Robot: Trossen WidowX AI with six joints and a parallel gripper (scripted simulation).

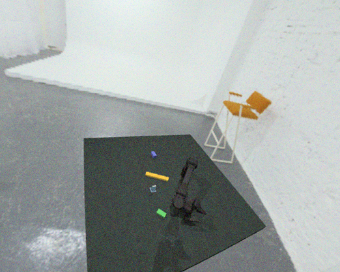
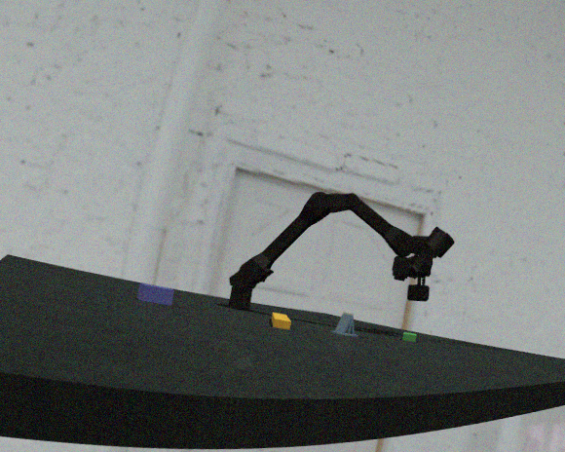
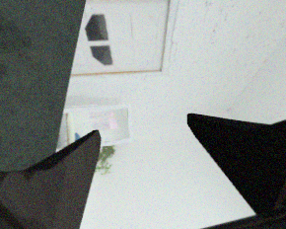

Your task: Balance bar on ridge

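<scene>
My gripper tip is now 520 mm to the left of the yellow bar, 180 mm above it and 80 mm short of it. From my gripper tip the other things lie so: purple block: 790 mm to the right, 180 mm below, 20 mm ahead; then green block: 190 mm to the right, 180 mm below, 170 mm ahead.
</scene>
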